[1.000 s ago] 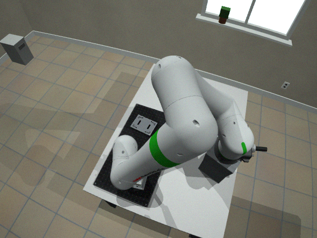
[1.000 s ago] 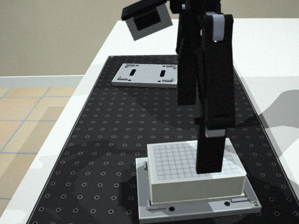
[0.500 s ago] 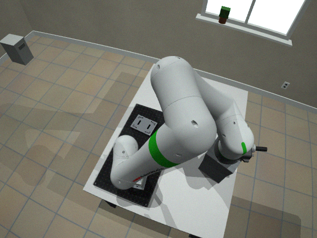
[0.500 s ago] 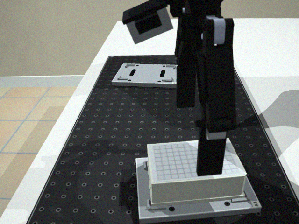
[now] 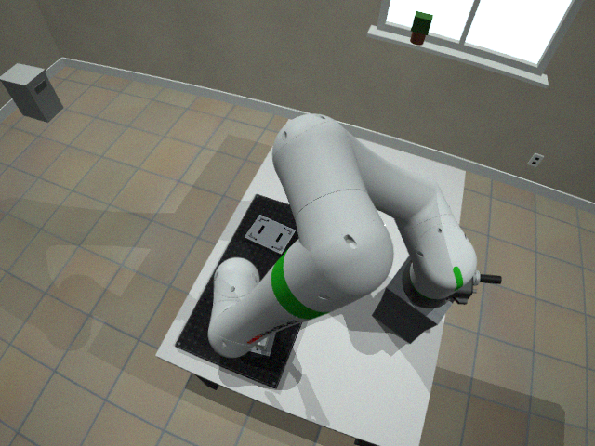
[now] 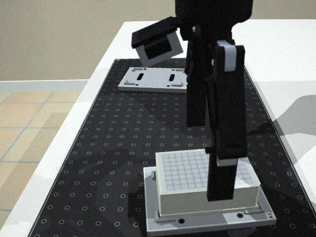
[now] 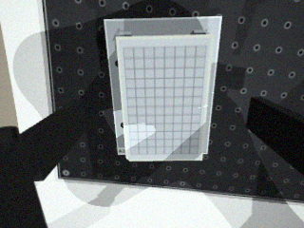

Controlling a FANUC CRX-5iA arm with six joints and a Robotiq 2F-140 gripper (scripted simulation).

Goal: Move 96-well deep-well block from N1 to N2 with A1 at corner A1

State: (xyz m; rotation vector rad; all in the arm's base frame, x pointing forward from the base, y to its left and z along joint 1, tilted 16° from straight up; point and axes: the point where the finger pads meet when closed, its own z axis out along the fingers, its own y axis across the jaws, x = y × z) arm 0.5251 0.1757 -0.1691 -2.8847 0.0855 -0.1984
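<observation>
Right now my hand is 5 cm above the 96-well deep-well block. The rest, counted from my hand: A1 mark 7 cm behind, 6 cm to the left, 7 cm below.
</observation>
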